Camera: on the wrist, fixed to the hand. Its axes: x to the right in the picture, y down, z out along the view.
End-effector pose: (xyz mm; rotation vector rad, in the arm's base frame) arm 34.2 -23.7 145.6 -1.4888 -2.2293 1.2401
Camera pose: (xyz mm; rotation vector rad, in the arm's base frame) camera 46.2 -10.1 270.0 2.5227 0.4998 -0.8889
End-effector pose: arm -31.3 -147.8 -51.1 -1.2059 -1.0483 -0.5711
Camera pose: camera -78.3 -263.7 -39.4 -1.6088 0.1985 0.5792
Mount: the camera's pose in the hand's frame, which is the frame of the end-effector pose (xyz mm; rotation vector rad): -29.1 -79.7 -92.7 -0.0552 0.1000 1.5756
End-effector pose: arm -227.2 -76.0 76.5 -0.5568 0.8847 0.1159
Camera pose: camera -285.2 -187.2 85.0 0.2091 1.2411 1.5428
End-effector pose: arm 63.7 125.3 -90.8 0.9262 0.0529 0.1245
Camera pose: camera 32.4 147.7 -210.4 0.7140 -0.6030 1.6144
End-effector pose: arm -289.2 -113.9 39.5 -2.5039 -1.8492 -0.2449
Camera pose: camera -384.0 -127.8 120.9 -2.9525 0.4623 -0.2985
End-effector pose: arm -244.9 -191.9 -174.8 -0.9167 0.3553 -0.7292
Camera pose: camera -351.4 -257.6 -163.4 -0.4068 1.0026 0.6942
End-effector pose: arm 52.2 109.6 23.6 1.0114 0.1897 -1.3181
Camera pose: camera 13.1 202.1 -52.0 0.7990 -0.4439 0.1772
